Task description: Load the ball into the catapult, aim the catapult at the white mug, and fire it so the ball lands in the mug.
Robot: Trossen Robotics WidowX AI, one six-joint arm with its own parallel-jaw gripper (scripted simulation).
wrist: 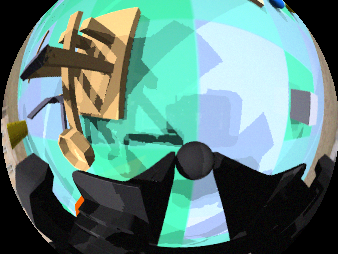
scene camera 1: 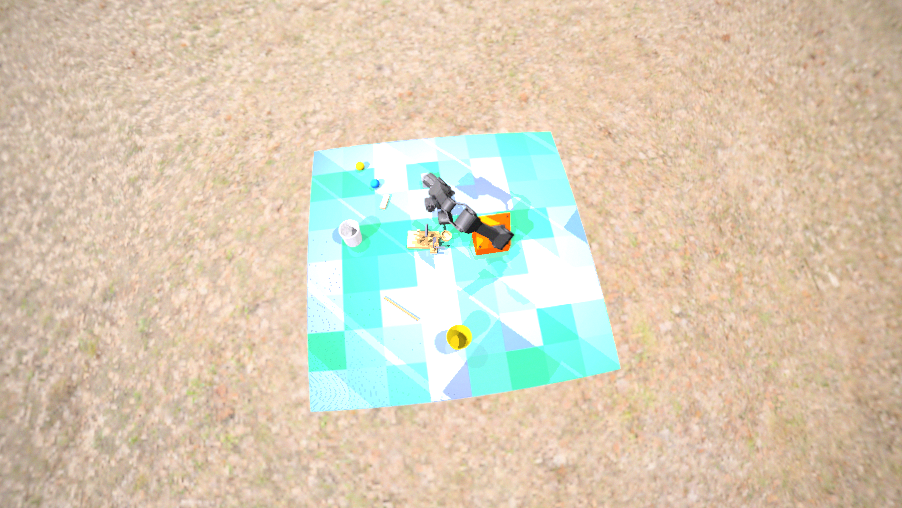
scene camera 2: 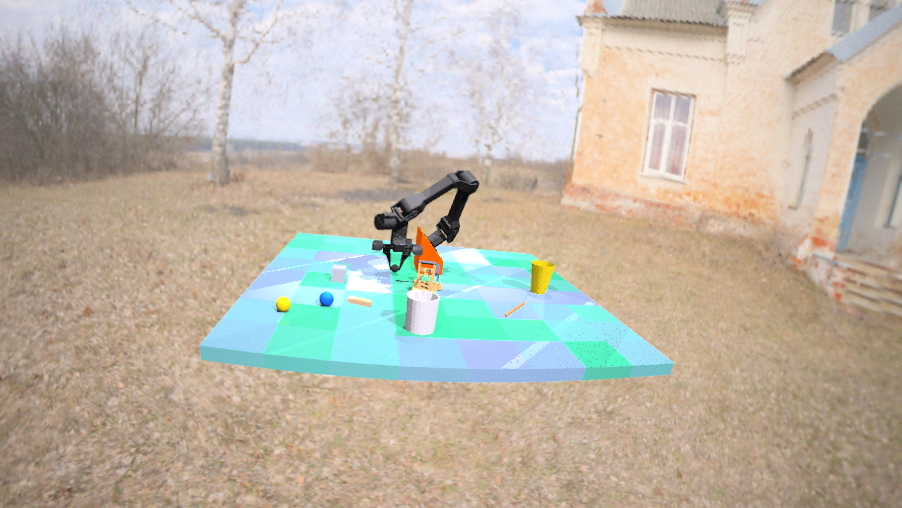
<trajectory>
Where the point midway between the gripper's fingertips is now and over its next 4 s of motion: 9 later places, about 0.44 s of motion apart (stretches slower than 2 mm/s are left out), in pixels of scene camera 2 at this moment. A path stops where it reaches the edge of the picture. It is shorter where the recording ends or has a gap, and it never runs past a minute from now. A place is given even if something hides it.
My gripper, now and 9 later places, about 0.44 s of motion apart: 394, 269; 399, 248; 411, 251; 425, 257; 427, 263; 426, 264; 428, 251; 421, 243; 416, 237; 422, 228
</trajectory>
